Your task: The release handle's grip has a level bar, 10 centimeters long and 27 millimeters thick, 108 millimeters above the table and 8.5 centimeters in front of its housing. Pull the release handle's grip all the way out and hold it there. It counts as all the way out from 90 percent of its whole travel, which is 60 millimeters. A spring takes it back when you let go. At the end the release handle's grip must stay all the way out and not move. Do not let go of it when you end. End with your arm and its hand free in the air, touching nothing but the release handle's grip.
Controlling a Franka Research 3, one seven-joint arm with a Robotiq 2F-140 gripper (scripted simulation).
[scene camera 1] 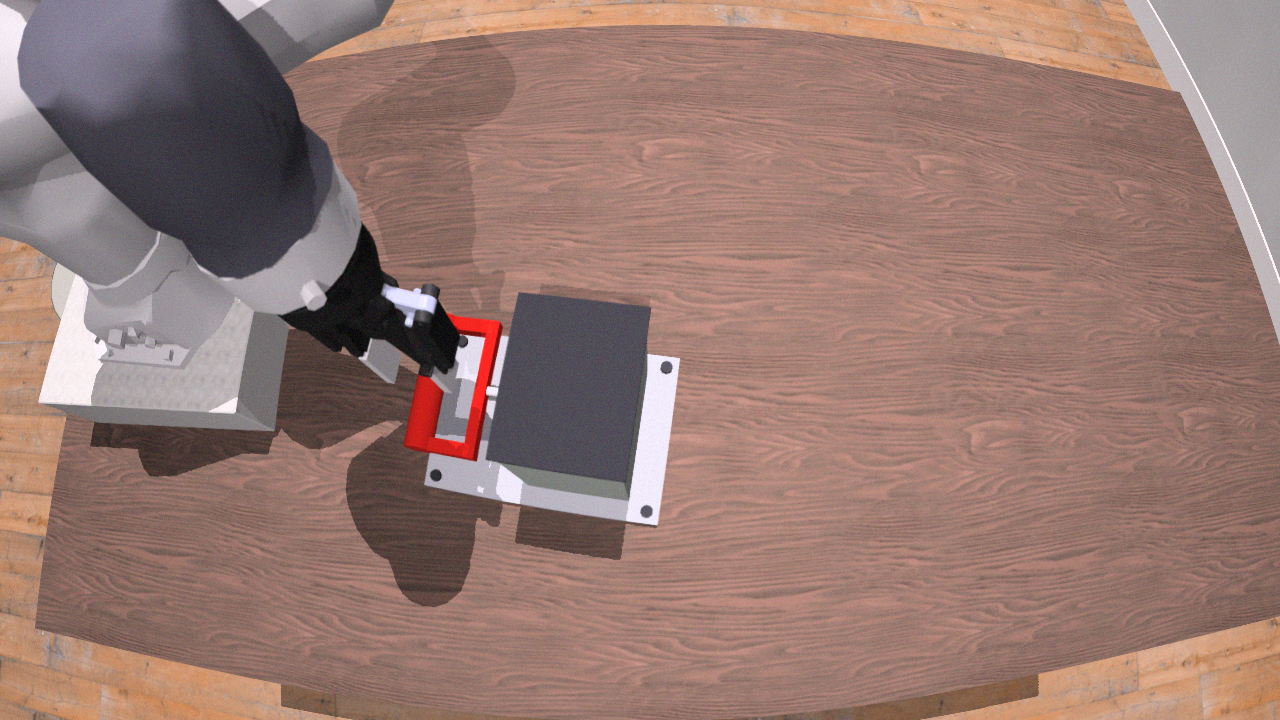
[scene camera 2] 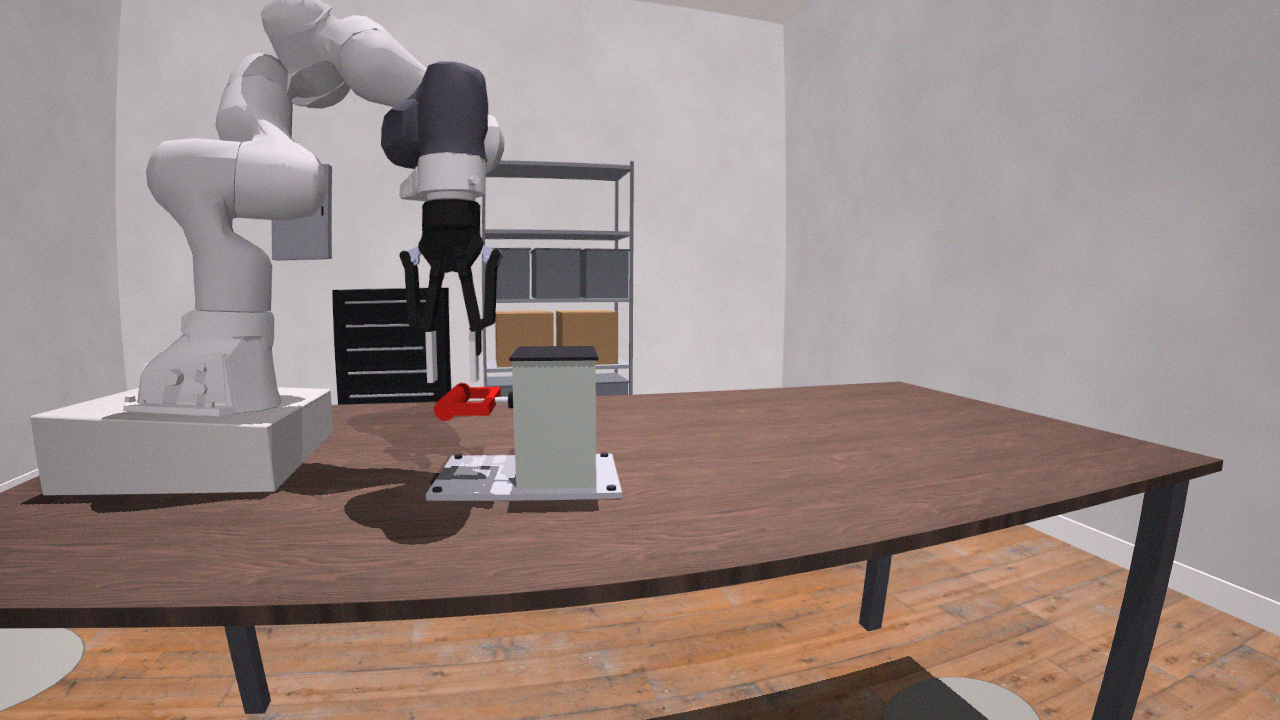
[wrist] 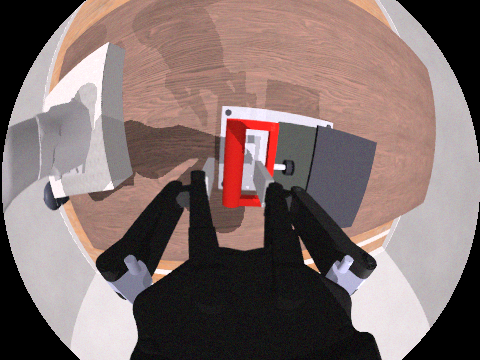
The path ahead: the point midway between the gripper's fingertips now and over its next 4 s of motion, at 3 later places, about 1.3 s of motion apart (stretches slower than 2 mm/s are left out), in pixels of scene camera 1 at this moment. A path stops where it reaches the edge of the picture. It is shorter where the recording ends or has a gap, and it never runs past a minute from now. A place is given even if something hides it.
My gripper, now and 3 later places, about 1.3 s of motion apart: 422, 373; 434, 383; 441, 391; 395, 384
